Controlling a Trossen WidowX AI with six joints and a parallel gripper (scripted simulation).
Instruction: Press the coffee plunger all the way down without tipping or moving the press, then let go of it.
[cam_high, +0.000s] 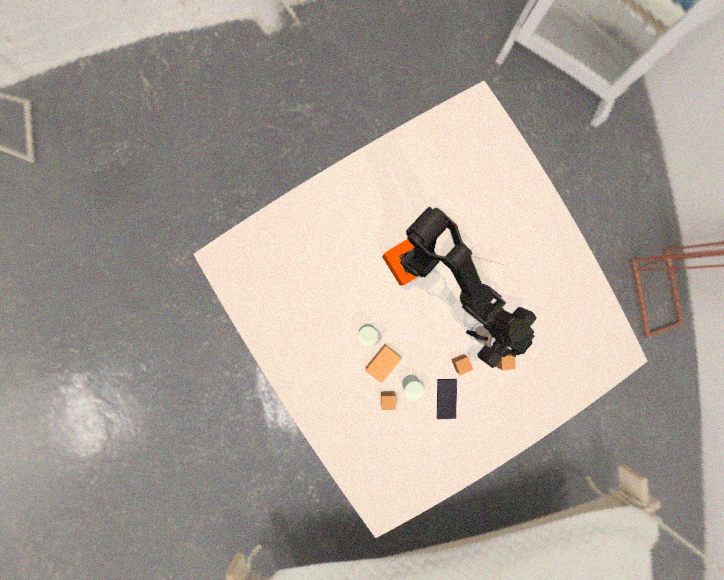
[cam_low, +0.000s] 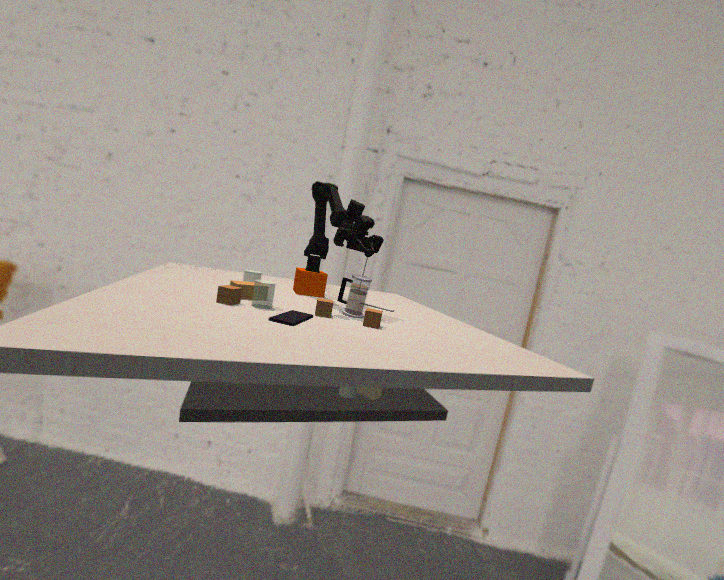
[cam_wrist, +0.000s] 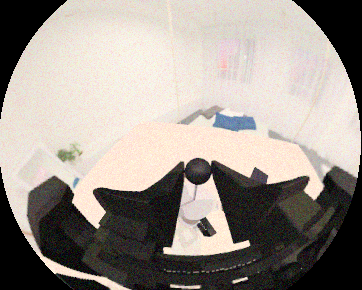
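The coffee press lies 110 mm below my gripper tip, 30 mm behind it and 20 mm to the right of it. Round my gripper tip: dark flat slab 220 mm below, 210 mm to the right, 150 mm ahead.
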